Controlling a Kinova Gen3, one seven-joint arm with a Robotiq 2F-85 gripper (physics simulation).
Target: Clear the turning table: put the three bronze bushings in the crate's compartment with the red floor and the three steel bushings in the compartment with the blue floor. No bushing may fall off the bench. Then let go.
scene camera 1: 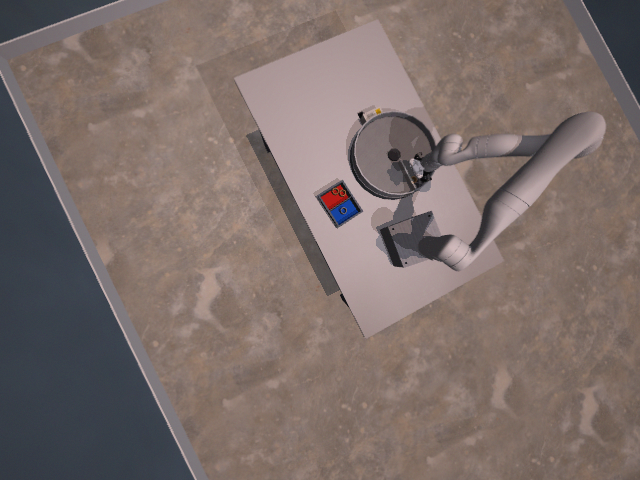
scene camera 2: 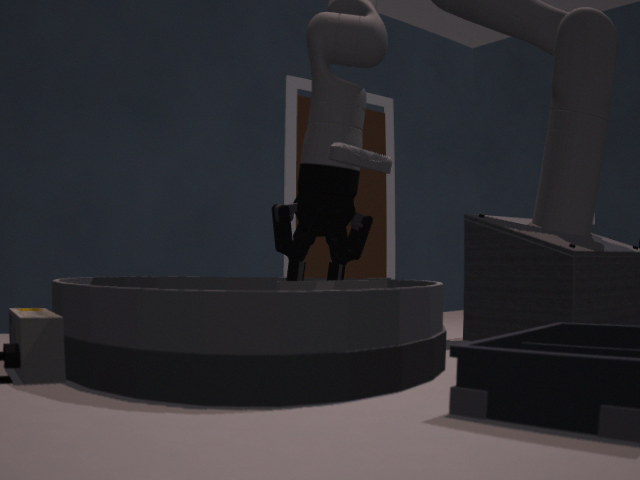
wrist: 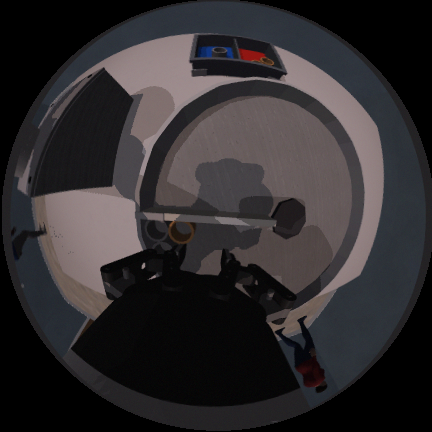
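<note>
The round turning table has a raised rim. In the wrist view a bronze bushing stands on it beside a bar, with a steel bushing to its left and another steel bushing partly hidden below. The crate holds two bronze bushings, one beside the other, on red, and one steel bushing on blue. My gripper is partly open and empty, low over the turning table, right of the bronze bushing in the wrist view.
A straight bar runs from the rim to the dark hub, close to the bushings. The arm's pedestal stands near the crate. A small pale box stands against the rim. A person is beyond the bench.
</note>
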